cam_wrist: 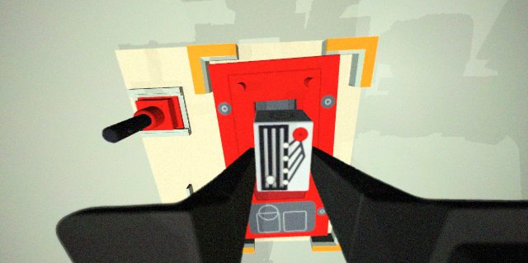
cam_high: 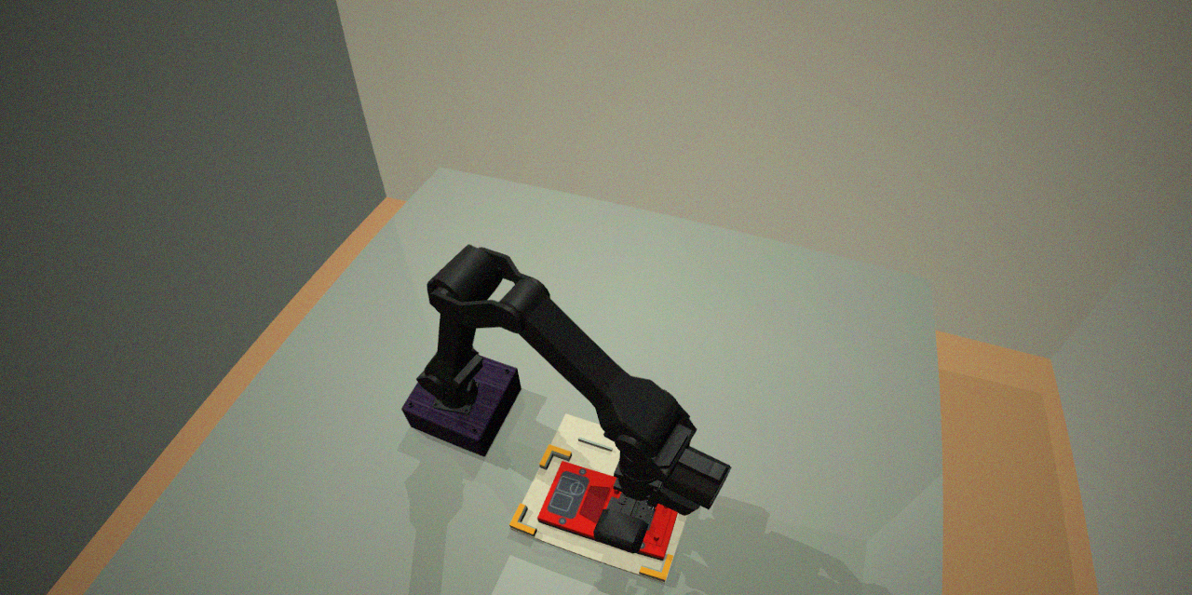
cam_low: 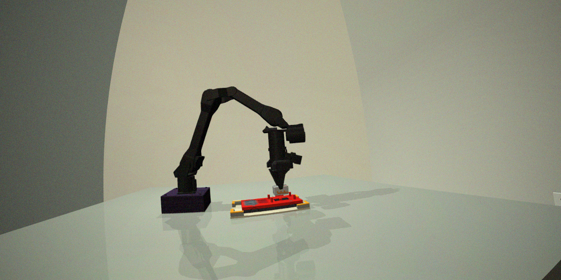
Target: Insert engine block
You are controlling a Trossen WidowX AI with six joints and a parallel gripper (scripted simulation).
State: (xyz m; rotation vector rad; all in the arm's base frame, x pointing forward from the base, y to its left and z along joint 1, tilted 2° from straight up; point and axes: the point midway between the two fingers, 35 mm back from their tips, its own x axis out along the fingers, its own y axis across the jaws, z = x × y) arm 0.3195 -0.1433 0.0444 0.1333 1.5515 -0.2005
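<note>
My gripper tip is 10 mm above the engine block. Also, from my gripper tip: black upright peg (110 mm to the left, 40 mm ahead, 30 mm below).
</note>
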